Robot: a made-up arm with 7 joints. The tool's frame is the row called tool.
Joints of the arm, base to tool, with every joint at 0 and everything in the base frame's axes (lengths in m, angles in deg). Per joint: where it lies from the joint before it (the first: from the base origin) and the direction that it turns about. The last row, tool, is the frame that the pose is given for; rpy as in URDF.
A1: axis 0.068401 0.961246 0.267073 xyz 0 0 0
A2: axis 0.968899 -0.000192 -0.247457 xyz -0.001 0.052 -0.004
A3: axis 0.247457 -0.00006 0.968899 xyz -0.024 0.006 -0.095
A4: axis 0.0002 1 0.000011 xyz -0.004 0 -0.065
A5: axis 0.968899 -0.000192 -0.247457 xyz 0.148 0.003 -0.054
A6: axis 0.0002 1 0.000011 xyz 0.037 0 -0.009
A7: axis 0.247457 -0.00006 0.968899 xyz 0.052 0 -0.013
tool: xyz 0 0 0 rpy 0 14.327 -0.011
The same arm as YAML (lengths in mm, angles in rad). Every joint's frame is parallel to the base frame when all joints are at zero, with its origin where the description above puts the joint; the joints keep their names.
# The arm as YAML. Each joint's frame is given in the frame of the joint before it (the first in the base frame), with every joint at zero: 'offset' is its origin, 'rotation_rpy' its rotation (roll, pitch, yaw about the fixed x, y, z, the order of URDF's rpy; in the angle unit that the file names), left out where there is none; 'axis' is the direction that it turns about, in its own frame. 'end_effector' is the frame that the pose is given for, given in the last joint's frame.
length_unit: mm
angle_unit: rad
chain:
  - id: A1
    offset: [0.0, 0.0, 0.0]
    axis: [0.068403, 0.961235, 0.26711]
  - id: A2
    offset: [-1.0, 52.0, -4.0]
    axis: [0.968889, -0.0002, -0.247497]
  - id: A3
    offset: [-24.0, 6.0, -95.0]
    axis: [0.247497, -0.0001, 0.968889]
  - id: A4
    offset: [-4.0, 0.0, -65.0]
    axis: [0.0002, 1.0, 0.0]
  - id: A5
    offset: [148.0, 3.0, -54.0]
    axis: [0.968889, -0.0002, -0.247497]
  - id: A6
    offset: [37.0, 0.0, -9.0]
    axis: [0.0002, 1.0, 0.0]
  - id: A7
    offset: [52.0, 0.0, -13.0]
    axis: [0.247497, -0.0001, 0.968889]
end_effector:
  offset: [0.0, 0.0, 0.0]
  rotation_rpy: [0.0, 0.2501, -0.0002]

